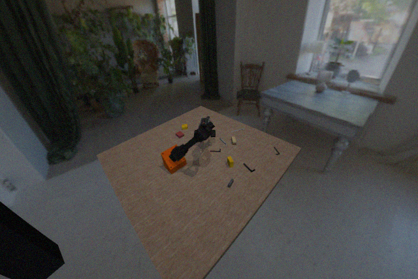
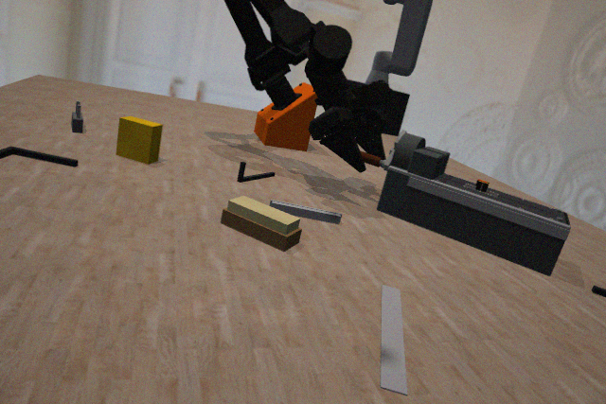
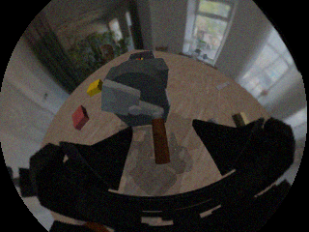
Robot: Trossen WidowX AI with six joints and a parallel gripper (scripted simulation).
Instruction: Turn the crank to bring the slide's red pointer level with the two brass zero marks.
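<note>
Now: gripper tip 2 cm past the brown crank handle, 1 cm to the left of it and 1 cm below it. From my gripper tip the other things lie so: red pointer (12 cm ahead, 11 cm to the left, 2 cm above); tan-and-brown block (23 cm to the right, 12 cm ahead, 4 cm below); grey bar (14 cm to the right, 6 cm ahead, 5 cm below).
</note>
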